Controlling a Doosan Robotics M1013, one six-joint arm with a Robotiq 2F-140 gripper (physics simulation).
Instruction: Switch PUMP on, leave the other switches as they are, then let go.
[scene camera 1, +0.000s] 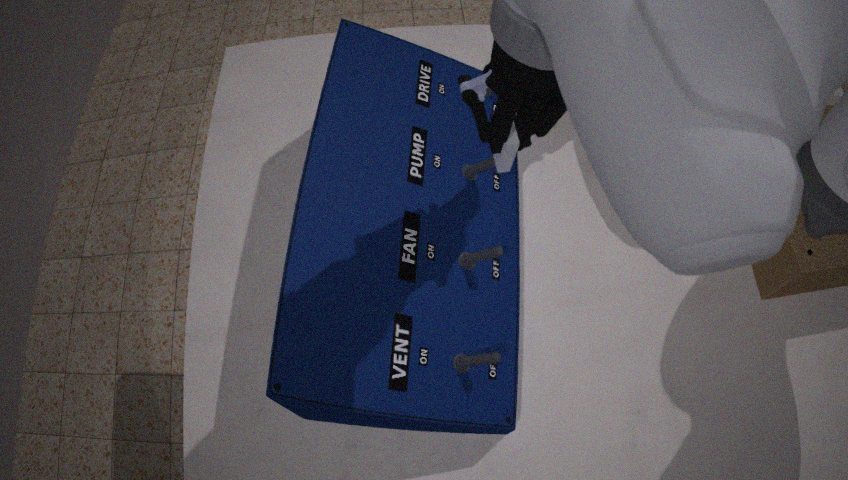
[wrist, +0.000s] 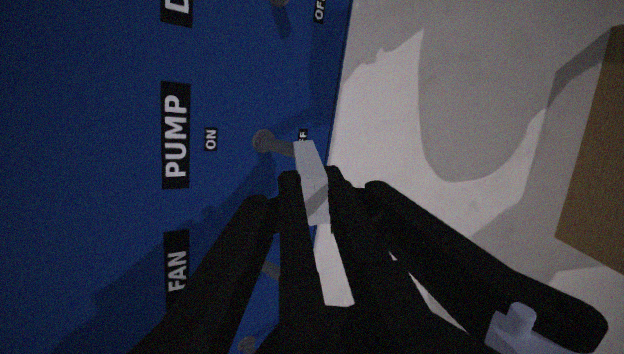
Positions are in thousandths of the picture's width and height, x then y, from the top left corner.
My gripper shows in scene camera 1 (590, 336) and in the wrist view (488, 448).
